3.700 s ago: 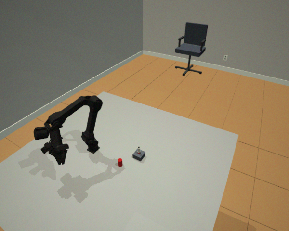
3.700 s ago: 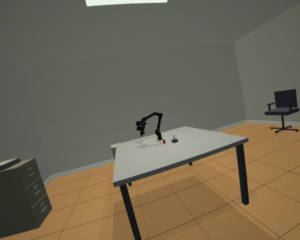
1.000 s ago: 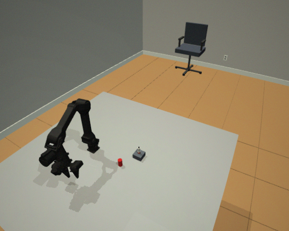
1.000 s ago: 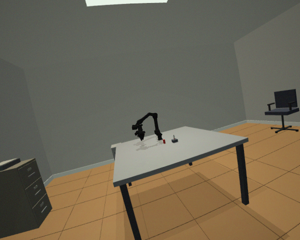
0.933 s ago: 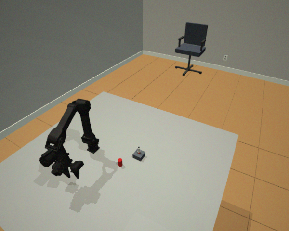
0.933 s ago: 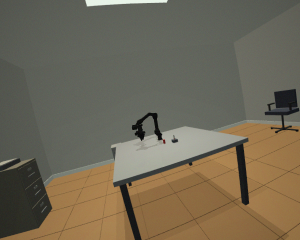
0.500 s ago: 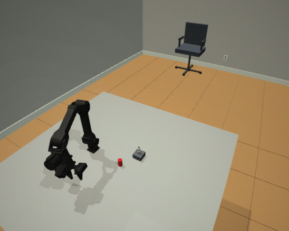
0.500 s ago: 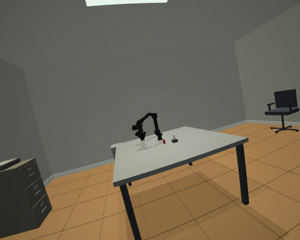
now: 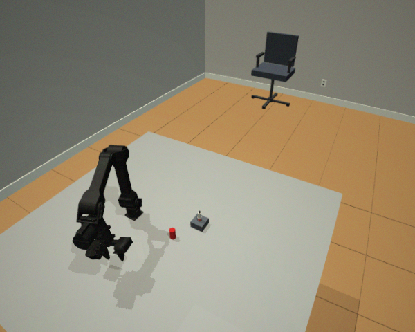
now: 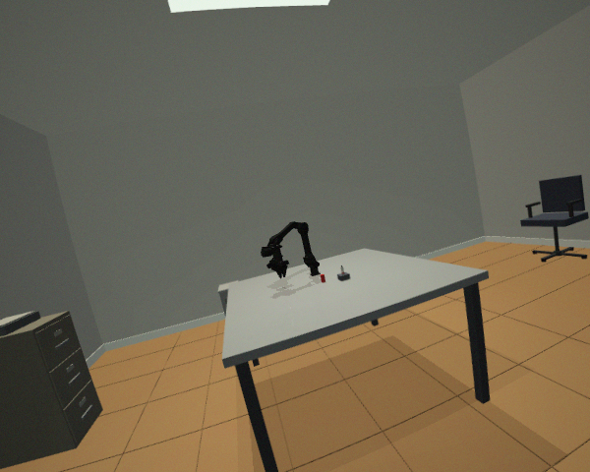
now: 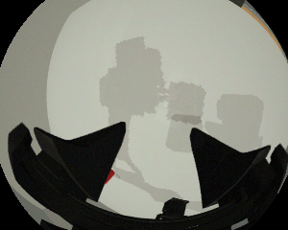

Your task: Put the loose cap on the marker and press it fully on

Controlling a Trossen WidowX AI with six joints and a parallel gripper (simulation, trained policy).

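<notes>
Now: gripper tip 240 mm to the right of the red cap, 80 mm short of it and 50 mm above it. The rest, counted from my gripper tip: grey holder block 360 mm to the left, 150 mm ahead, 60 mm below.
</notes>
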